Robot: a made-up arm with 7 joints. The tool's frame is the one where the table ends. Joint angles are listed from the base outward.
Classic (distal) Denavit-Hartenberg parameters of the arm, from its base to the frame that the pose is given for. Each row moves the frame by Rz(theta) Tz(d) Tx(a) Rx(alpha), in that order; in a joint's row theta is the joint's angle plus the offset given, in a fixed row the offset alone. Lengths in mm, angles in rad.
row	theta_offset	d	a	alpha
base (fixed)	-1.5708	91.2	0	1.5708
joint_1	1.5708	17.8	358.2	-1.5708
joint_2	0	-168.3	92.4	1.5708
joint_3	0	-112	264.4	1.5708
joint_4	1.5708	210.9	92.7	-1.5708
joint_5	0	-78.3	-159.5	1.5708
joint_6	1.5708	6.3	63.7	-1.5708
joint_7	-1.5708	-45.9	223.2	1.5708
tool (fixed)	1.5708	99.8	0	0
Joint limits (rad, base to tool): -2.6..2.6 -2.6..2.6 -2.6..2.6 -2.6..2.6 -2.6..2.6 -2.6..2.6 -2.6..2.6
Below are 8 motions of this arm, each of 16 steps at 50 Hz.
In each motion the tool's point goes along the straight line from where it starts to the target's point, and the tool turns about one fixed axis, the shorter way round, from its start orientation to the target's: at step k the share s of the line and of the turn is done. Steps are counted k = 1, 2, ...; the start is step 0. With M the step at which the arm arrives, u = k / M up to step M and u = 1 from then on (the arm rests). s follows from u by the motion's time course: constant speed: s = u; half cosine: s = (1 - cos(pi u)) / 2; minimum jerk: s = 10 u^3 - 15 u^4 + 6 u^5.
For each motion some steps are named. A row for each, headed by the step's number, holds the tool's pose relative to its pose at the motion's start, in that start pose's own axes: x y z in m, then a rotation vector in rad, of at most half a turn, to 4 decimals.
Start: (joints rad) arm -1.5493 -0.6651 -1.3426 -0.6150 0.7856 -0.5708 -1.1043
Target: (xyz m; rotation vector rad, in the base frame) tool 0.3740 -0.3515 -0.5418 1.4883 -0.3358 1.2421
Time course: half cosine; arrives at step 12
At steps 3, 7, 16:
3: 0.0133 -0.0009 -0.0038 0.0182 -0.0053 0.0435
7: 0.0573 -0.0040 -0.0162 0.0782 -0.0227 0.1870
16: 0.0910 -0.0064 -0.0257 0.1242 -0.0361 0.2972

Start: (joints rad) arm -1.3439 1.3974 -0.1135 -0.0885 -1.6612 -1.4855 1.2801
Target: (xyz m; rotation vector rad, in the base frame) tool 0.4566 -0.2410 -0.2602 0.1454 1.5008 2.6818
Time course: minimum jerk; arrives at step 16
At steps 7, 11, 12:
7: -0.0012 0.0245 0.0424 -0.1470 0.0224 -0.0433
11: -0.0025 0.0522 0.0906 -0.3139 0.0479 -0.0924
12: -0.0028 0.0571 0.0991 -0.3432 0.0523 -0.1010

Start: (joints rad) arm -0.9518 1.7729 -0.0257 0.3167 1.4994 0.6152 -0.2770
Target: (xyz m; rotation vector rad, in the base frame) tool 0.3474 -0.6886 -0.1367 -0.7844 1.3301 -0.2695
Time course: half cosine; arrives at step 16
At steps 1, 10, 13, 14, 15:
1: 0.0007 0.0006 -0.0009 -0.0013 0.0032 0.0004
10: 0.0473 0.0410 -0.0682 -0.0944 0.2327 0.0286
13: 0.0627 0.0544 -0.0903 -0.1250 0.3083 0.0379
14: 0.0658 0.0571 -0.0949 -0.1313 0.3238 0.0398
15: 0.0678 0.0588 -0.0977 -0.1352 0.3334 0.0410

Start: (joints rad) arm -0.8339 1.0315 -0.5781 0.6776 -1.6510 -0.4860 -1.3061
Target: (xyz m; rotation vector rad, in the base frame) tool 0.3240 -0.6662 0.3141 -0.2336 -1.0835 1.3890
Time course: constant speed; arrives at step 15
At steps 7, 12, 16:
7: 0.0580 0.0005 -0.0308 0.0256 -0.0903 0.2004
12: 0.0994 0.0009 -0.0528 0.0439 -0.1547 0.3436
16: 0.1243 0.0011 -0.0660 0.0549 -0.1934 0.4294

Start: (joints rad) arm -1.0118 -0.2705 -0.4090 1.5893 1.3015 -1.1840 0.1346
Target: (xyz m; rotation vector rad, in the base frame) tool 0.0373 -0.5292 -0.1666 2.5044 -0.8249 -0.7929
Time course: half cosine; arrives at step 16
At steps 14, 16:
14: 0.0244 0.0194 -0.0618 -0.1967 -0.3019 0.2250
16: 0.0254 0.0202 -0.0642 -0.2045 -0.3138 0.2339

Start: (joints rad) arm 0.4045 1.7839 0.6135 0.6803 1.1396 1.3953 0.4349
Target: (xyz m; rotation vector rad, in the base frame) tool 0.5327 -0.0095 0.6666 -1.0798 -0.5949 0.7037
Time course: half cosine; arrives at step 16
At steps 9, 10, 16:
9: 0.1238 0.0904 0.1327 -0.1534 -0.1507 0.1801
10: 0.1433 0.1045 0.1536 -0.1774 -0.1744 0.2083
16: 0.2072 0.1512 0.2222 -0.2567 -0.2523 0.3014

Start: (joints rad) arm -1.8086 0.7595 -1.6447 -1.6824 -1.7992 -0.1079 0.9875
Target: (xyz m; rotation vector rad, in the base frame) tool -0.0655 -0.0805 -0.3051 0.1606 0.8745 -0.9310
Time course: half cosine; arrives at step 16
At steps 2, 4, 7, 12, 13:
2: -0.0064 0.0043 -0.0009 0.0068 0.0140 -0.0050
4: -0.0246 0.0164 -0.0035 0.0260 0.0541 -0.0194
7: -0.0677 0.0451 -0.0097 0.0714 0.1486 -0.0533
12: -0.1435 0.0957 -0.0205 0.1514 0.3151 -0.1131
13: -0.1540 0.1027 -0.0220 0.1625 0.3380 -0.1214

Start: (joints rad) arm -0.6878 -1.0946 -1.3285 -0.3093 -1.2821 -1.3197 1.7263
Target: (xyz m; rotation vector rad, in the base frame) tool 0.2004 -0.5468 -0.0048 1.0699 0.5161 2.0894
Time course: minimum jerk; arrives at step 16
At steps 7, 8, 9, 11, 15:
7: 0.0385 -0.0196 0.0033 0.0341 0.0739 0.0992
8: 0.0501 -0.0255 0.0043 0.0445 0.0962 0.1292
9: 0.0617 -0.0314 0.0052 0.0548 0.1185 0.1591
11: 0.0821 -0.0418 0.0070 0.0729 0.1577 0.2118
15: 0.0999 -0.0509 0.0085 0.0887 0.1919 0.2578

